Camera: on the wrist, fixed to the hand. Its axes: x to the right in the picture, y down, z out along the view.
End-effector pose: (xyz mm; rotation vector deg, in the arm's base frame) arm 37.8 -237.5 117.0 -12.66 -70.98 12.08
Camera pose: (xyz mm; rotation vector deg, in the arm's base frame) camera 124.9 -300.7 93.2 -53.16 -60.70 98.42
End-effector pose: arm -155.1 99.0 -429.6 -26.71 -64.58 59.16
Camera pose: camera -47.0 77.4 -429.6 -60.71 -41.80 146.55
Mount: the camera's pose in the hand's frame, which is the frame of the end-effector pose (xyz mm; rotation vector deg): -12.0 -57.4 -93.3 13.19 -15.39 87.10
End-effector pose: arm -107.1 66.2 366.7 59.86 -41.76 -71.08
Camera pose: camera -48.6 99.5 279.5 13.35 -84.60 3.10
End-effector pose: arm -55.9 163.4 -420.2 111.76 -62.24 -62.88
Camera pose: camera 42.9 212.2 -421.7 33.10 -129.02 -18.06
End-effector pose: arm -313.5 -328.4 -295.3 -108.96 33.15 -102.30
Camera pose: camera -408.0 -279.7 -266.3 -51.17 67.23 -30.59
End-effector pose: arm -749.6 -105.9 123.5 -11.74 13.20 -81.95
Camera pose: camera -831.8 -101.6 50.2 0.43 -2.18 5.30
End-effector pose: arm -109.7 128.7 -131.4 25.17 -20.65 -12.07
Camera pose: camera -91.9 116.3 -239.4 15.10 -51.03 72.92
